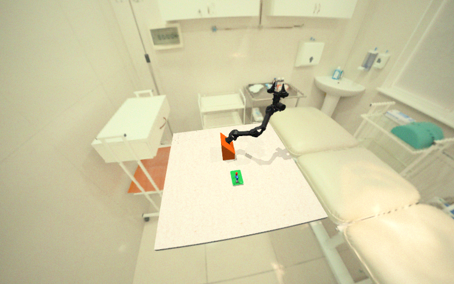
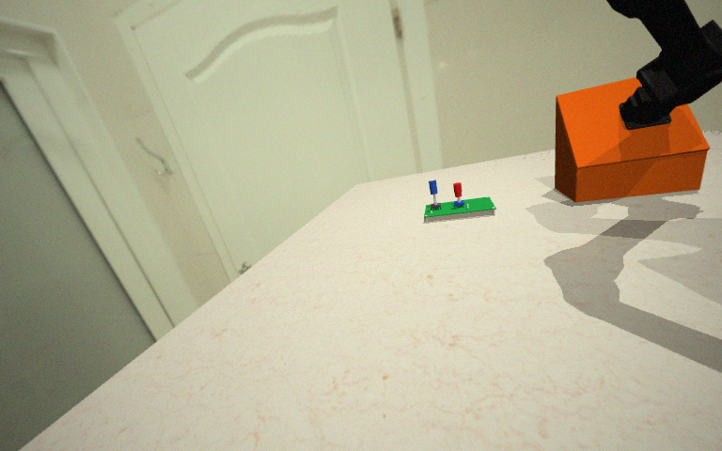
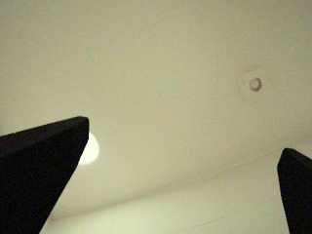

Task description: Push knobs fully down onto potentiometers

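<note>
The red knob is 67 cm below my gripper tip, 41 cm to the right of it and 38 cm ahead of it. From my gripper tip the other things lie so: blue knob: 65 cm below, 44 cm ahead, 41 cm to the right.
</note>
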